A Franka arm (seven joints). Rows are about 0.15 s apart.
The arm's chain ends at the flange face. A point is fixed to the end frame.
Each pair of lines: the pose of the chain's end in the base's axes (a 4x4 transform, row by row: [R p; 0 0 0 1], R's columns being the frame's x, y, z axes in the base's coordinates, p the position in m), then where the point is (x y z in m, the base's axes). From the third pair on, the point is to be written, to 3 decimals.
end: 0.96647 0.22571 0.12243 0.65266; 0.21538 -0.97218 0.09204 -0.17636; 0.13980 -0.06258 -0.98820 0.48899; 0 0 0 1
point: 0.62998 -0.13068 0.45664
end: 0.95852 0.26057 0.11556 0.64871; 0.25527 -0.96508 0.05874 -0.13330; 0.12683 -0.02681 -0.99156 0.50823; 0 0 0 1
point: 0.62428 -0.08973 0.47428
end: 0.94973 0.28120 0.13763 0.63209; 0.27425 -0.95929 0.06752 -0.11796; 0.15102 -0.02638 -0.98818 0.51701; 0 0 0 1
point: 0.608 -0.075 0.483
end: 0.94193 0.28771 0.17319 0.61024; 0.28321 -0.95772 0.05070 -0.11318; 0.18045 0.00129 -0.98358 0.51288; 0 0 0 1
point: 0.587 -0.071 0.477
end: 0.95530 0.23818 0.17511 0.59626; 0.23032 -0.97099 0.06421 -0.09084; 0.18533 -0.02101 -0.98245 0.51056; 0 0 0 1
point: 0.575 -0.046 0.476
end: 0.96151 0.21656 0.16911 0.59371; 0.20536 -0.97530 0.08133 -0.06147; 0.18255 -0.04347 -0.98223 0.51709; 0 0 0 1
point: 0.573 -0.016 0.483
